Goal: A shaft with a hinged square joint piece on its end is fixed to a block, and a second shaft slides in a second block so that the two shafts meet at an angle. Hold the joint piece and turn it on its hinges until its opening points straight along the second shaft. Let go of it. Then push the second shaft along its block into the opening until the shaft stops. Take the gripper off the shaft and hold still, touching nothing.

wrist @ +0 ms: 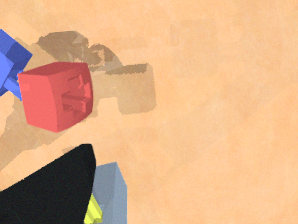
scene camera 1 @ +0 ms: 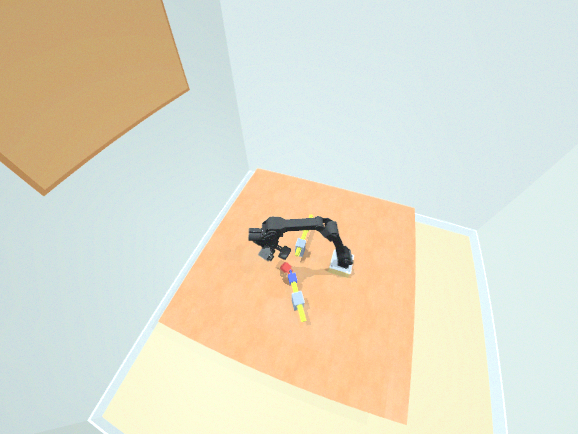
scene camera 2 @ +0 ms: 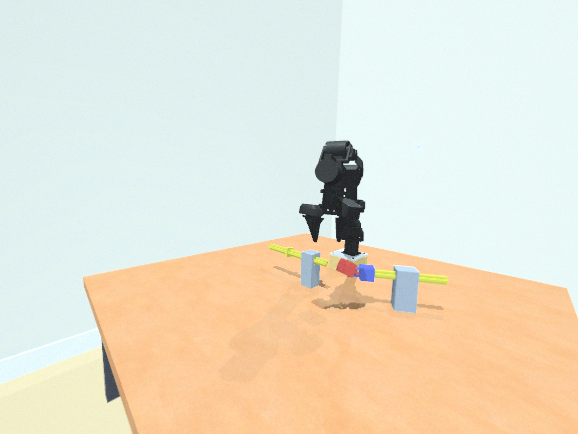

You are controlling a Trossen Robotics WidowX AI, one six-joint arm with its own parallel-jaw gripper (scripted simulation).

Path:
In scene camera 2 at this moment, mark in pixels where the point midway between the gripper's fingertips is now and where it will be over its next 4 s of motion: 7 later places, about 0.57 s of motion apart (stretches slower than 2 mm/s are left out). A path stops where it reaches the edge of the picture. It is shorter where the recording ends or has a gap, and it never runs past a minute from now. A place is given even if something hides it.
The gripper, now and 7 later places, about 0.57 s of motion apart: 327,242; 327,244; 327,245; 327,246; 326,263; 333,271; 343,271; 342,277

